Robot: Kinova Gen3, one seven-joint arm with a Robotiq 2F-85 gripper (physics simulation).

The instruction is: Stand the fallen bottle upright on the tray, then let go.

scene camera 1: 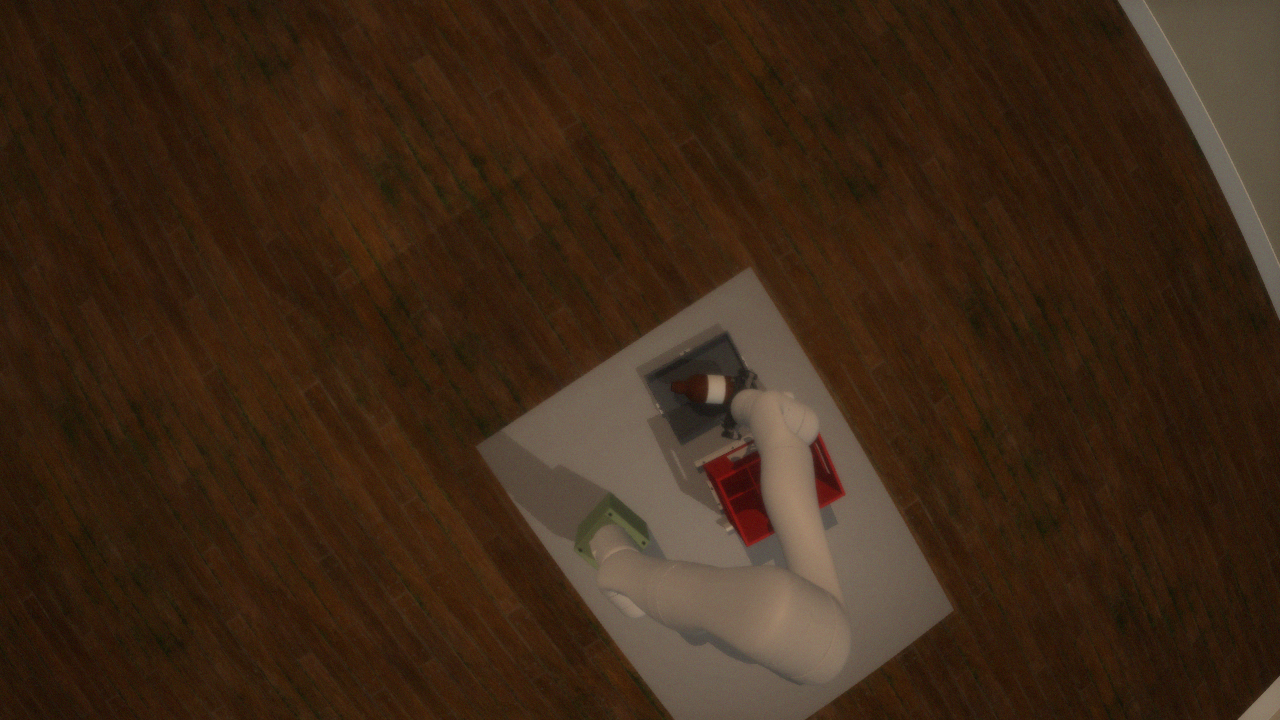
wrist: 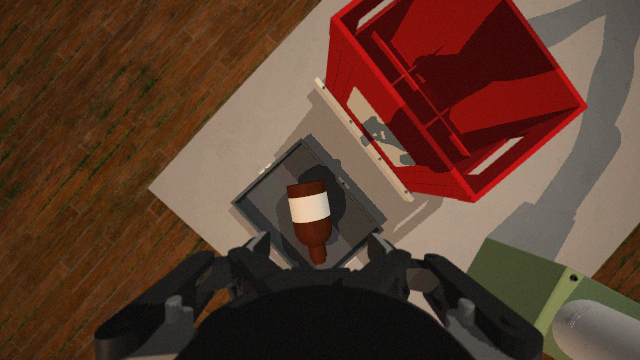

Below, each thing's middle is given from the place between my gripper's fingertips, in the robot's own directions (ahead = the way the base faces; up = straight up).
Right now my hand is 1 cm past the brown bottle (scene camera 1: pixel 700 388), 2 cm to the right of it and 18 cm above it. From my hand the other things lie so: pale strip (wrist: pixel 325 93): 4 cm ahead, 16 cm to the right, 21 cm below.
